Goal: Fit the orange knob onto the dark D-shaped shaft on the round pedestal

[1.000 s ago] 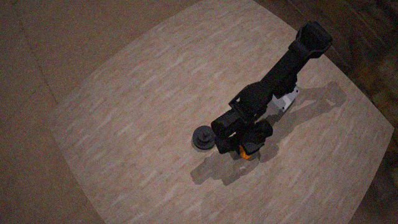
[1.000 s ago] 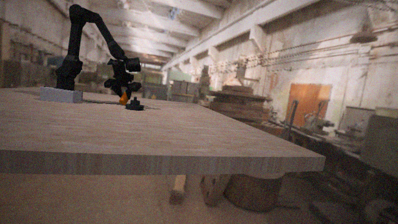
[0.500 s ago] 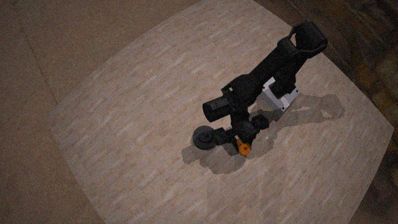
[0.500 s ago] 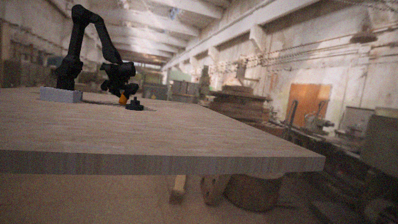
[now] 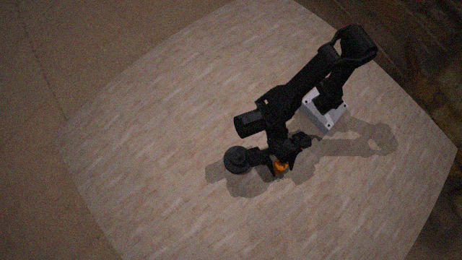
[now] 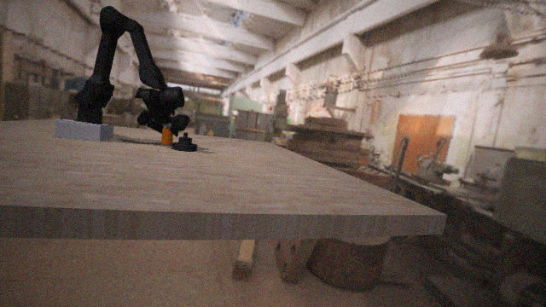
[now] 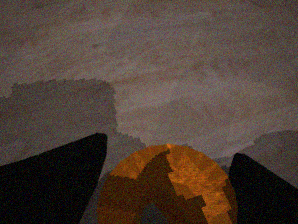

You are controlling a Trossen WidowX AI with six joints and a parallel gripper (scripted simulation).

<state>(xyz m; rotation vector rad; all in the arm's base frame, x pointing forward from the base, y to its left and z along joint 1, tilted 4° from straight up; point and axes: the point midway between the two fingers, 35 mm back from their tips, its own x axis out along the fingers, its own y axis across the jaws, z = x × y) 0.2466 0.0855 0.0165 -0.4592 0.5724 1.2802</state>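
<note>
The orange knob is 1 cm behind my gripper tip, 2 cm to the right of it and 1 cm below it. From my gripper tip the other things lie so: dark pedestal: 9 cm ahead, 11 cm to the right.
</note>
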